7 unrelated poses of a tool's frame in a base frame.
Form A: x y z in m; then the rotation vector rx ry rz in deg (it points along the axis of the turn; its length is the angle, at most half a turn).
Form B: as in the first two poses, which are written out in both.
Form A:
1: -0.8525 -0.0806 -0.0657 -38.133 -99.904 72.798
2: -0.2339 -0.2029 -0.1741 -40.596 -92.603 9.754
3: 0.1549 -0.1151 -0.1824 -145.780 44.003 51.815
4: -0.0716 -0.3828 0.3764 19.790 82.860 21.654
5: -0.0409 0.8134 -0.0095 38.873 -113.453 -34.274
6: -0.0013 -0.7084 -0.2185 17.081 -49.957 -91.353
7: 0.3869 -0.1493 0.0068 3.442 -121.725 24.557
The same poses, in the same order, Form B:
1:
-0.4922 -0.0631 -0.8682 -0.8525
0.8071 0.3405 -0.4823 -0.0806
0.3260 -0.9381 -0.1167 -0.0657
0 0 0 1

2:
-0.0090 0.3434 -0.9391 -0.2339
0.5315 0.7972 0.2864 -0.2029
0.8470 -0.4966 -0.1897 -0.1741
0 0 0 1

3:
0.6527 -0.5878 -0.4780 0.1549
-0.3765 -0.7991 0.4687 -0.1151
-0.6575 -0.1259 -0.7429 -0.1824
0 0 0 1

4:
0.0855 -0.0417 0.9955 -0.0716
0.4506 0.8927 -0.0013 -0.3828
-0.8886 0.4487 0.0951 0.3764
0 0 0 1

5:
-0.4172 -0.2191 -0.8820 -0.0409
-0.6708 0.7290 0.1362 0.8134
0.6131 0.6485 -0.4512 -0.0095
0 0 0 1

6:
-0.2342 0.7371 -0.6339 -0.0013
-0.9314 0.0167 0.3636 -0.7084
0.2786 0.6756 0.6827 -0.2185
0 0 0 1

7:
-0.5612 -0.2059 -0.8016 0.3869
0.1210 0.9377 -0.3256 -0.1493
0.8188 -0.2797 -0.5014 0.0068
0 0 0 1

